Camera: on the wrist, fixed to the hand. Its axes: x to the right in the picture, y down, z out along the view.
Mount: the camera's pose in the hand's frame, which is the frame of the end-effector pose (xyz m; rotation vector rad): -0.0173 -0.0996 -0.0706 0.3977 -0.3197 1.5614
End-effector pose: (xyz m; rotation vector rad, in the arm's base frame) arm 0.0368 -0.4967 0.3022 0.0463 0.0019 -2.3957
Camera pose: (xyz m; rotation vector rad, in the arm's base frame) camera -0.0157 -0.4108 0.2311 -0.1148 -0.4749 -0.7959
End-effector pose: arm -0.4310 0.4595 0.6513 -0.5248 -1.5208 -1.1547
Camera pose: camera -0.4729 0.3600 0.5918 -1.2894 -1.0130 0.4410
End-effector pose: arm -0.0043 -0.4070 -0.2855 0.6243 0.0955 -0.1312
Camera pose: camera -0.0399 -0.4439 -0.3976 0.9124 -0.7473 1.2848
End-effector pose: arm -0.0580 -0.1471 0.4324 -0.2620 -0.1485 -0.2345
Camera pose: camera -0.0913 -0.2563 0.3857 0.0378 -0.2615 1.3821
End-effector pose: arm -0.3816 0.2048 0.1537 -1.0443 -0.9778 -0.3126
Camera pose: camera -0.4176 0.0918 0.1874 -1.2013 -0.2376 1.3009
